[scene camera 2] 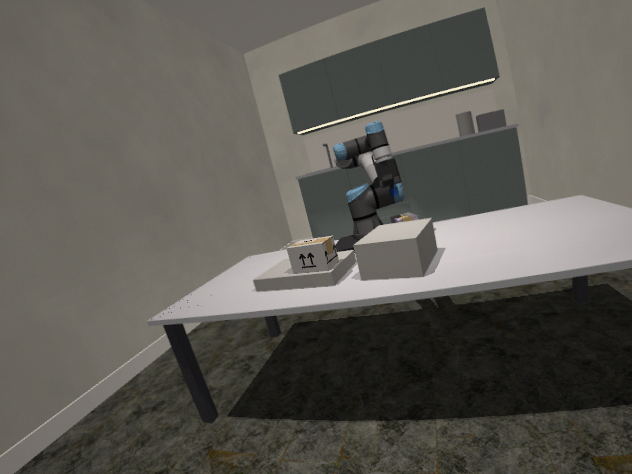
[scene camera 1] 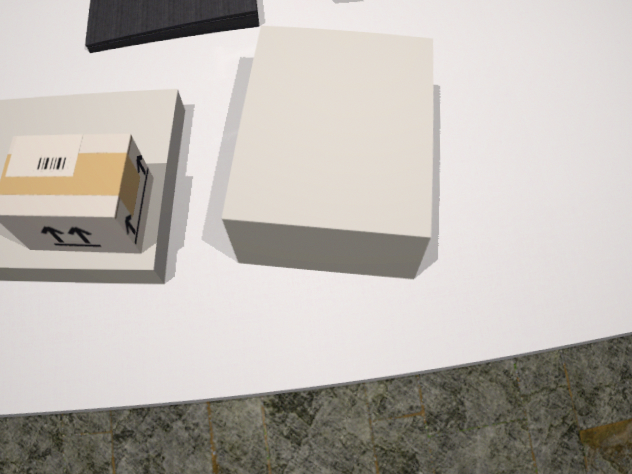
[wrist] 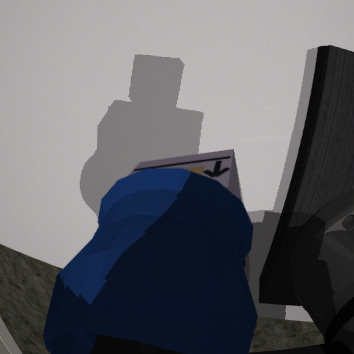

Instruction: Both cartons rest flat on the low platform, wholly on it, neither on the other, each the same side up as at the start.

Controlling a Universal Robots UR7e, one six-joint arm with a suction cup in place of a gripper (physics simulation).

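Frame: origin at the arm's base, x right, y up, z back, level; centimetres.
Seen in the pictures: hand at its tool point: (scene camera 2: 394,195) (wrist: 172,236).
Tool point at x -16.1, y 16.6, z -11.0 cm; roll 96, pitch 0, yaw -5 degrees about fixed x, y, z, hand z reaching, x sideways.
A point is followed by its place in that frame.
One carton (scene camera 1: 102,174) @[x 6.8, y 11.0, z -47.6 cm] (scene camera 2: 309,256) @[x 11.1, y 7.1, z -51.6 cm], white with a tan tape strip and black arrows, stands upright on the low platform (scene camera 1: 126,113) @[x 7.9, y 1.6, z -33.4 cm] (scene camera 2: 291,281) @[x 19.5, y -0.4, z -52.8 cm] at the left. The second carton (scene camera 2: 404,217) @[x -17.6, y 5.3, z -2.7 cm] (wrist: 218,168) @[x -15.7, y 1.2, z -6.2 cm] lies on the table far behind the tall block, beside the arm's base. In the wrist view my blue suction cup (wrist: 158,263) is right over this carton and hides most of its top. I cannot tell whether it touches. Nothing hangs from it.
A tall plain block (scene camera 1: 333,132) @[x -16.5, y 8.7, z -44.3 cm] (scene camera 2: 394,249) @[x -17.5, y 6.0, z -55.5 cm] stands right of the platform, between it and the second carton. A dark mat (scene camera 1: 168,19) @[x 3.5, y -0.5, z -16.1 cm] (wrist: 316,175) @[x -7.8, y 0.4, z -7.0 cm] lies at the back under the arm (scene camera 2: 377,188) @[x -8.4, y 20.5, z -1.9 cm]. The table edge (scene camera 1: 314,387) @[x -11.9, y -4.1, z -67.7 cm] runs along the front.
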